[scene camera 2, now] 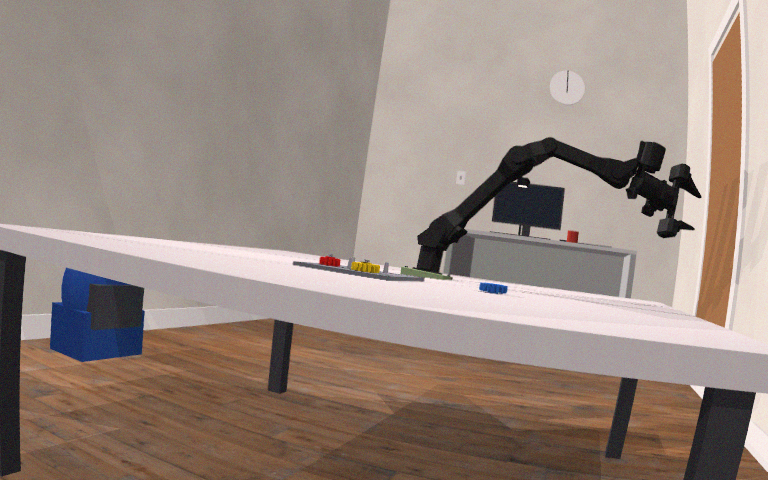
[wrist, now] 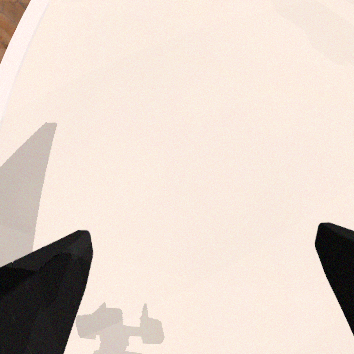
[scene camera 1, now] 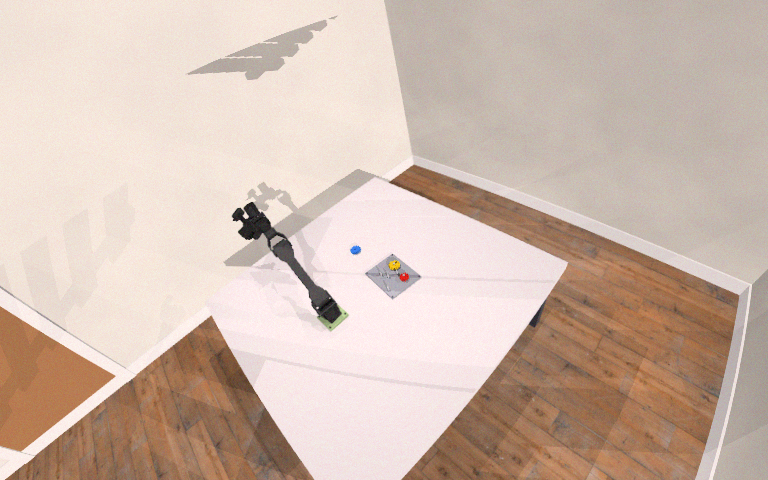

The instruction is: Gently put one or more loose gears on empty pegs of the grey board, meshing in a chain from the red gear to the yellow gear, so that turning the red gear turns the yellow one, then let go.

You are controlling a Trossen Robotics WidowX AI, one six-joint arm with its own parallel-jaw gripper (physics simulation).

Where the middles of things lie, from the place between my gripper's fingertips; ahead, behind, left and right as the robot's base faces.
Scene:
Right now my hand is 33 cm short of the grey board (scene camera 1: pixel 396 286), 75 cm to the left of it and 24 cm above it.

